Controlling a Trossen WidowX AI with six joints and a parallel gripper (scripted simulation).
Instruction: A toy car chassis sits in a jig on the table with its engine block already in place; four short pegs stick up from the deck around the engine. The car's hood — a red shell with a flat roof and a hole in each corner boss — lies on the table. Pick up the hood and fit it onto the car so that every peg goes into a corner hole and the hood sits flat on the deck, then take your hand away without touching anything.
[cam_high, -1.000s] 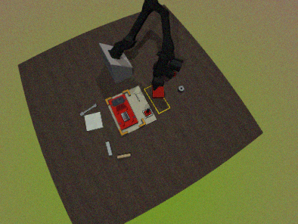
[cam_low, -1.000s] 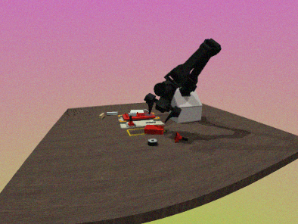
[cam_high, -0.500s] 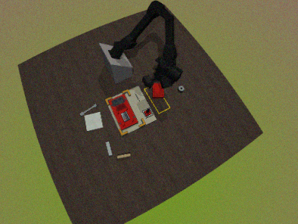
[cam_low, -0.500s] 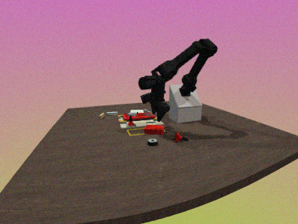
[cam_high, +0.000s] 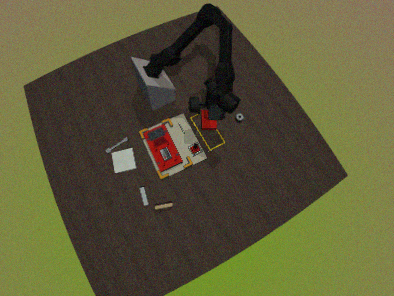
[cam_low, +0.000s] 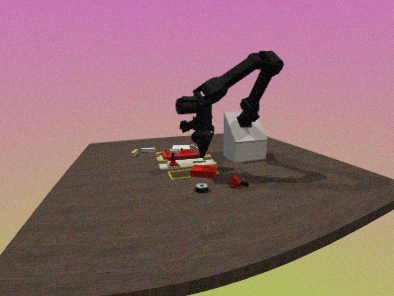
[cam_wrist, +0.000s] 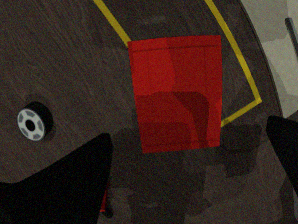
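My gripper tip is now 6 cm above the red hood. Round my gripper tip: black-and-white wheel (14 cm to the left, 7 cm below, 5 cm ahead); then jig plate (22 cm to the right, 7 cm below, 4 cm ahead); then white square (44 cm to the right, 8 cm below).
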